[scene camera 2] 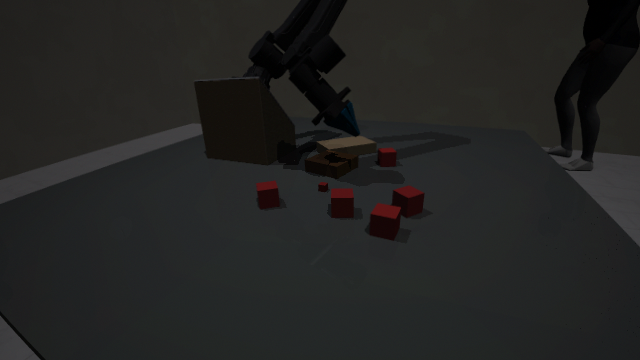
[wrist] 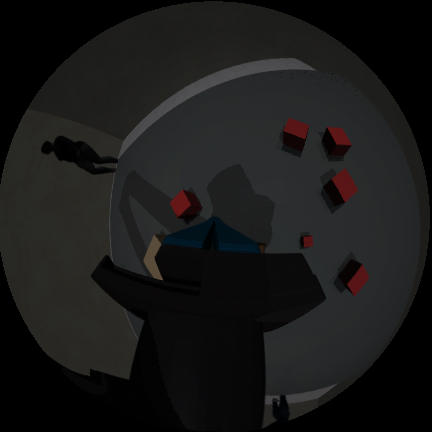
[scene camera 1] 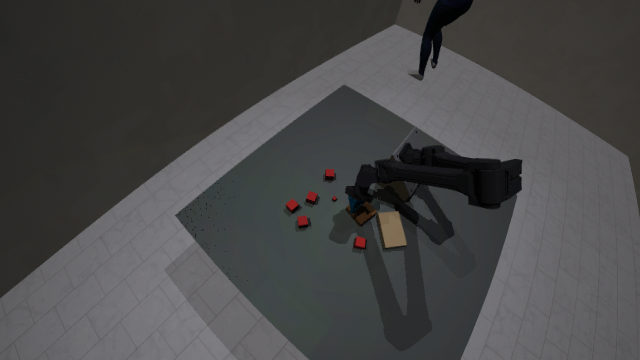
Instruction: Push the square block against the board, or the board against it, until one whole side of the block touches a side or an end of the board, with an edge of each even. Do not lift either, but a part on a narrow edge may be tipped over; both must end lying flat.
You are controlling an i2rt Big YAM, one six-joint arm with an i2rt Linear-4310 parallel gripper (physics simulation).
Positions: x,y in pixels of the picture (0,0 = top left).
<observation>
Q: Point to a tan board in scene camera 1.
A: At 391,231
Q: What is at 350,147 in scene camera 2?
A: A tan board.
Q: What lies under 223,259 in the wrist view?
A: My gripper.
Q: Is my gripper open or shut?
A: Shut.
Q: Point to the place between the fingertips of my gripper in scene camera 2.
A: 358,135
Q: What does the square brown block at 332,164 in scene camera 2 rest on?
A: The table.
</observation>
